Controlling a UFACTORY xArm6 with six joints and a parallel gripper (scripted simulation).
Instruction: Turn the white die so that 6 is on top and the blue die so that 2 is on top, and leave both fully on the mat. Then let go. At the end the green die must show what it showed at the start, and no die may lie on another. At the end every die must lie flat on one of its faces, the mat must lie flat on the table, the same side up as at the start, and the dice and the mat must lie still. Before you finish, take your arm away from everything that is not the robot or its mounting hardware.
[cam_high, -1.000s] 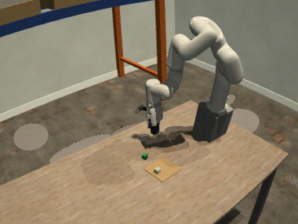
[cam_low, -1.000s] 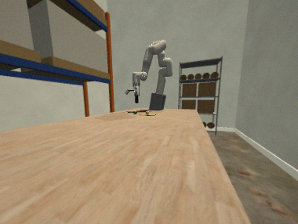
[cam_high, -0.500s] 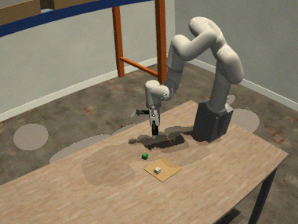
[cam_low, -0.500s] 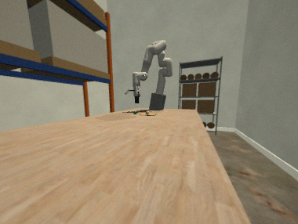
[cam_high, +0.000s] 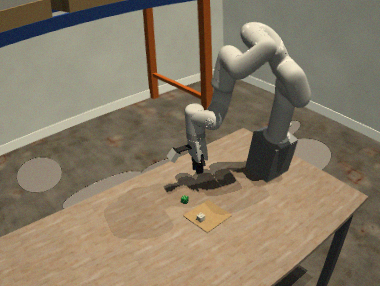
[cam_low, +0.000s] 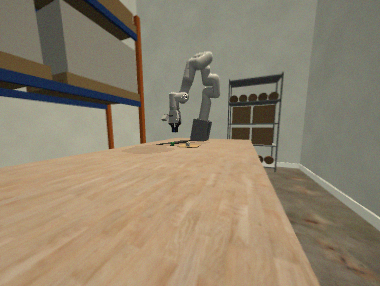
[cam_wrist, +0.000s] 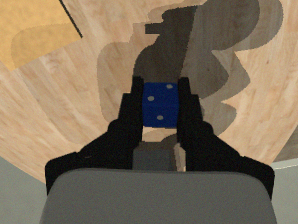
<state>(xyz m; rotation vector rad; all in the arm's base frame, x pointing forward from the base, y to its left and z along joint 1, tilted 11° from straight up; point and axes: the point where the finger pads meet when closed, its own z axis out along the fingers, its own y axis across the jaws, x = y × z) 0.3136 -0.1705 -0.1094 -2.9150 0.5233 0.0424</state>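
My gripper is now 100 mm short of the green die, 20 mm to the right of it and 100 mm above it. From my hand the other things lie so: blue die (10 mm below); then tan mat (110 mm ahead, 150 mm to the left, 110 mm below); then white die (140 mm ahead, 150 mm to the left, 100 mm below).
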